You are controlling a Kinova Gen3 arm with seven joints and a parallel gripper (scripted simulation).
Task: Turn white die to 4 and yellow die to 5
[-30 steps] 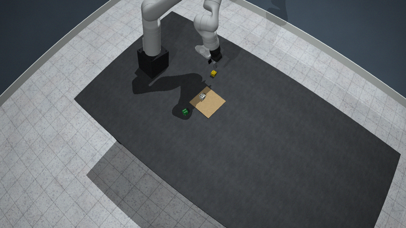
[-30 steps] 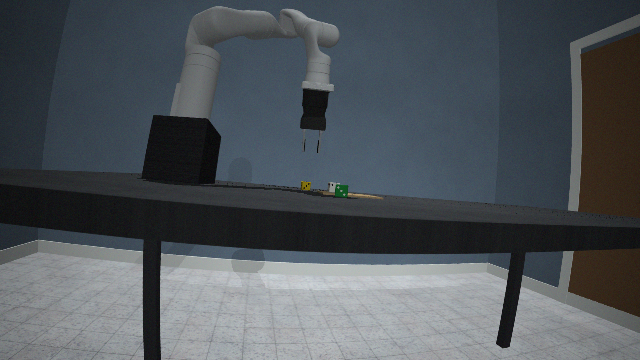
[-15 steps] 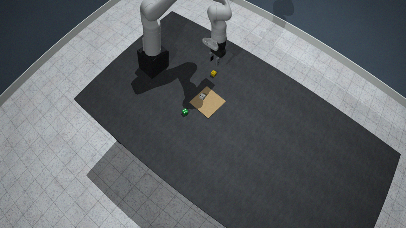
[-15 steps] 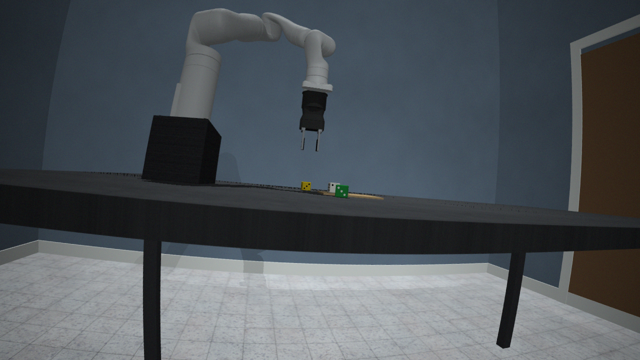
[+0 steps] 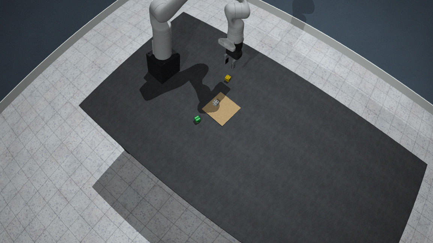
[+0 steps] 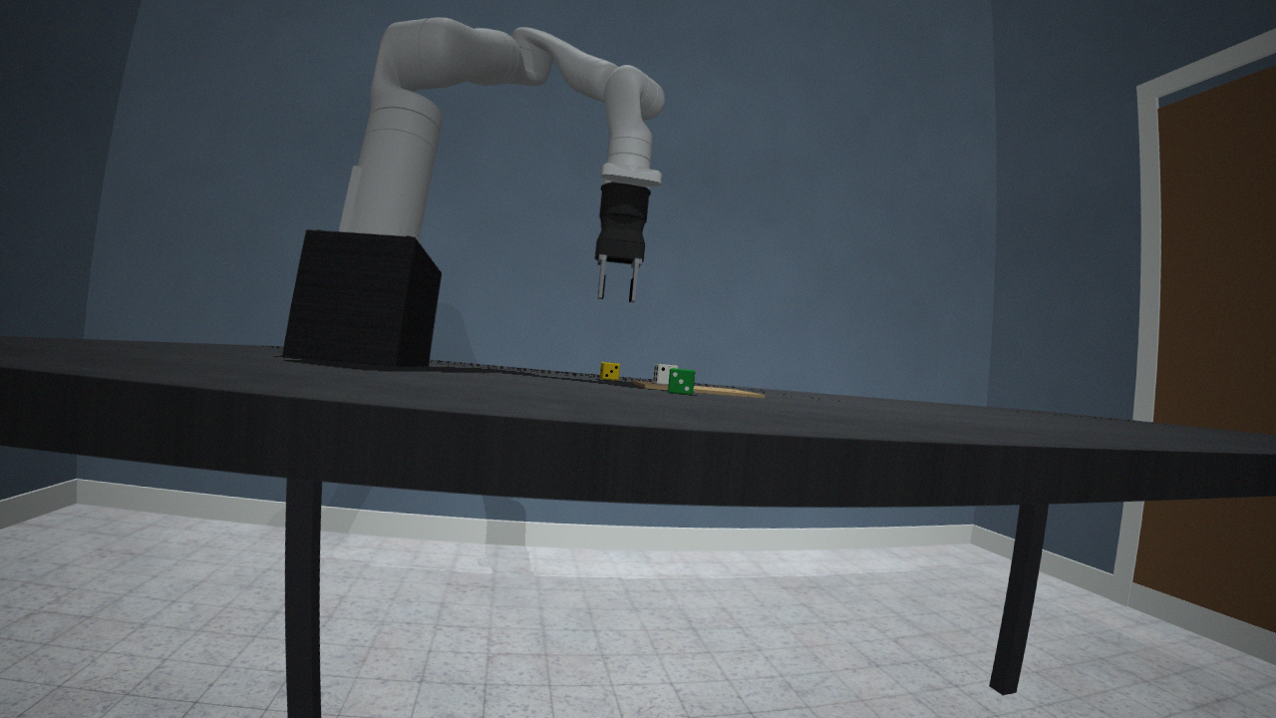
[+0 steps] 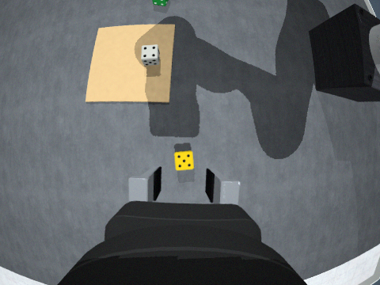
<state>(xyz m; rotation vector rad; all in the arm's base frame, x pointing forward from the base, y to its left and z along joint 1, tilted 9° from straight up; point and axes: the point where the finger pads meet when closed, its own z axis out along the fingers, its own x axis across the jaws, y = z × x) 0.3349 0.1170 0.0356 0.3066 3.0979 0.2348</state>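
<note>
Right now the yellow die is 130 mm below my hand and 10 mm to the right of it. Also, from my hand: green die (300 mm to the right, 130 mm below, 10 mm behind); white die (170 mm to the right, 120 mm below, 20 mm ahead); tan mat (180 mm to the right, 140 mm below, 60 mm ahead).
</note>
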